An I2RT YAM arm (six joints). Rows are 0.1 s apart.
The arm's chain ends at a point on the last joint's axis. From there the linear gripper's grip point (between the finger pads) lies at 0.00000 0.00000 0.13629 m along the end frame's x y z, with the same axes.
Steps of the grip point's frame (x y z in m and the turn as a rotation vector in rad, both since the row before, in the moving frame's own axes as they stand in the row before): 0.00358 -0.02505 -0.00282 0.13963 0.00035 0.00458; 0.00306 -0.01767 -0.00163 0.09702 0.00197 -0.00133; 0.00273 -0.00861 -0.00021 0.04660 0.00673 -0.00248; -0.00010 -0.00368 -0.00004 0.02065 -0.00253 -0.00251; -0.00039 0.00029 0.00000 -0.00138 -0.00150 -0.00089; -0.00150 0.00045 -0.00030 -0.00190 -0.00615 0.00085; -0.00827 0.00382 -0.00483 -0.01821 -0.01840 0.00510; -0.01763 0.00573 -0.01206 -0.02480 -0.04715 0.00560; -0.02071 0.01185 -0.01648 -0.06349 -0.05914 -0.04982; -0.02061 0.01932 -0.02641 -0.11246 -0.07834 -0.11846; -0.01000 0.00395 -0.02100 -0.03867 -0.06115 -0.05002; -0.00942 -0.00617 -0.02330 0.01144 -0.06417 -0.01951
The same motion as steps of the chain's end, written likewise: 0.00349 -0.00608 -0.00149 0.13963 0.00035 0.00458; 0.00280 -0.00447 -0.00099 0.09702 0.00197 -0.00133; 0.00182 -0.00226 -0.00006 0.04660 0.00673 -0.00248; 0.00025 -0.00087 -0.00001 0.02065 -0.00253 -0.00251; -0.00019 0.00010 0.00000 -0.00138 -0.00150 -0.00089; -0.00066 0.00019 -0.00030 -0.00190 -0.00615 0.00085; -0.00576 0.00134 -0.00478 -0.01821 -0.01840 0.00510; -0.01120 0.00237 -0.01187 -0.02480 -0.04715 0.00560; -0.01288 0.00301 -0.01597 -0.06349 -0.05914 -0.04982; -0.01090 0.00345 -0.02513 -0.11246 -0.07834 -0.11846; -0.00181 -0.00152 -0.02064 -0.03867 -0.06115 -0.05002; -0.00067 -0.00470 -0.02301 0.01144 -0.06417 -0.01951
